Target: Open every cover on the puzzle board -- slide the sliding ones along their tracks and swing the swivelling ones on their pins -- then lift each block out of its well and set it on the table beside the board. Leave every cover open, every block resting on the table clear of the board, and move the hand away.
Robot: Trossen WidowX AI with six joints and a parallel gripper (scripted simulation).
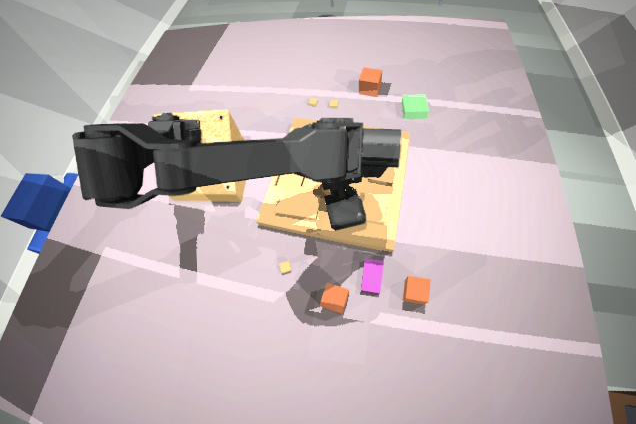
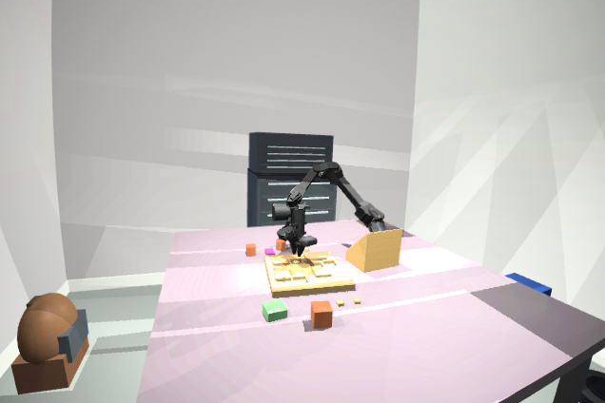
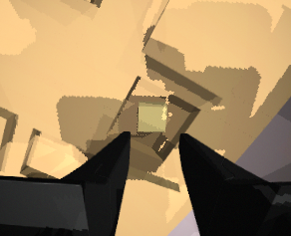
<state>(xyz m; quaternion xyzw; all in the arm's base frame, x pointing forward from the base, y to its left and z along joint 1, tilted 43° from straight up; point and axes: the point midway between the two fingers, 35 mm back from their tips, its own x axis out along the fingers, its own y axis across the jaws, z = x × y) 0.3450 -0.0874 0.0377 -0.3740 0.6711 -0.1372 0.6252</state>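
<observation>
The wooden puzzle board lies 10 mm behind my gripper tip, 60 mm to the left of it and 30 mm below it. Round my gripper tip: orange block (50 mm ahead, 370 mm to the left, 20 mm below); then green block (170 mm ahead, 290 mm to the left, 30 mm below).
</observation>
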